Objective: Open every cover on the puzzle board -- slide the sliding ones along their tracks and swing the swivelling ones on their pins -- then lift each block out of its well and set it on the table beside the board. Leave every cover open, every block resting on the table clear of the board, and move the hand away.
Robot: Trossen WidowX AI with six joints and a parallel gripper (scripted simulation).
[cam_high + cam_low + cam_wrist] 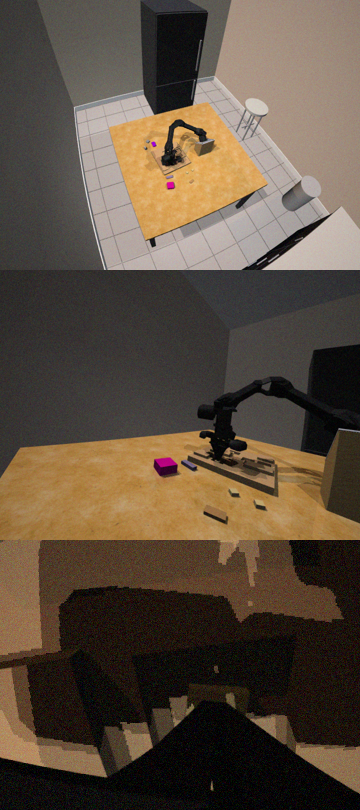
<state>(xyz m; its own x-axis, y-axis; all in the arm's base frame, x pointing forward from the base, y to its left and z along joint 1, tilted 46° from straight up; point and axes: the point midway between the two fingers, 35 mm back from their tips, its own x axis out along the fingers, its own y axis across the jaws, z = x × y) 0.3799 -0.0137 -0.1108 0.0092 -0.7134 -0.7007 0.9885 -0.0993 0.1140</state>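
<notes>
Right now the lavender block is 110 mm to the left of my gripper tip, 60 mm ahead of it and 10 mm below it. Also, from my gripper tip: purple block: 310 mm to the right, 60 mm ahead, 10 mm below; then magenta block: 200 mm to the left, 90 mm ahead, 10 mm below.
</notes>
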